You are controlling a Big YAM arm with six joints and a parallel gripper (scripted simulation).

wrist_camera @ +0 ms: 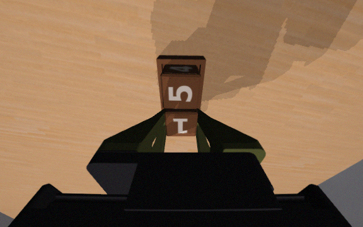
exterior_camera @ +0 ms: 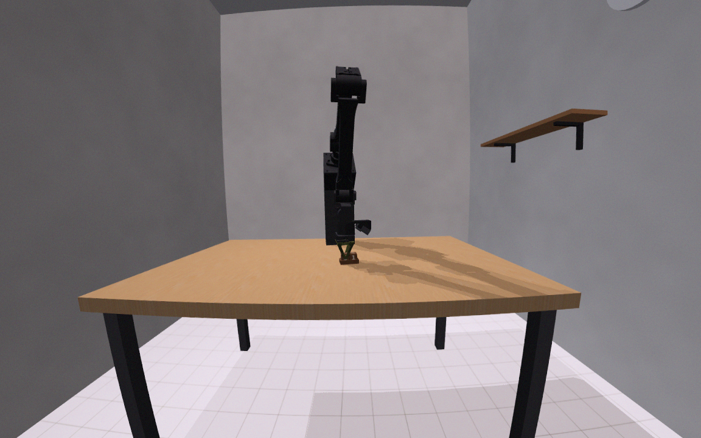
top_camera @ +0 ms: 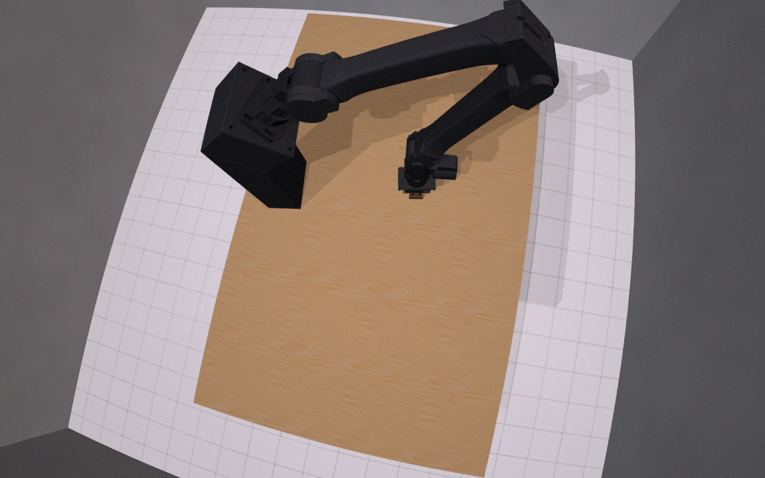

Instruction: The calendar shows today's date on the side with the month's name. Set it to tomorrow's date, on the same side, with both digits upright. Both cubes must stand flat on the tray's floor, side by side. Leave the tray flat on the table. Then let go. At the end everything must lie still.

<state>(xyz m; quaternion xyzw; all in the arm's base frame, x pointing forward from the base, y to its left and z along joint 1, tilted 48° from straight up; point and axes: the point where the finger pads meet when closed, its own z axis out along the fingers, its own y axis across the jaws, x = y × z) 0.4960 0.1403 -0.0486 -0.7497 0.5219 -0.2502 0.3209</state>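
My hand is right at the cube. The rest, counted from my hand: brown calendar tray (2 cm below, 1 cm to the left, 1 cm behind).
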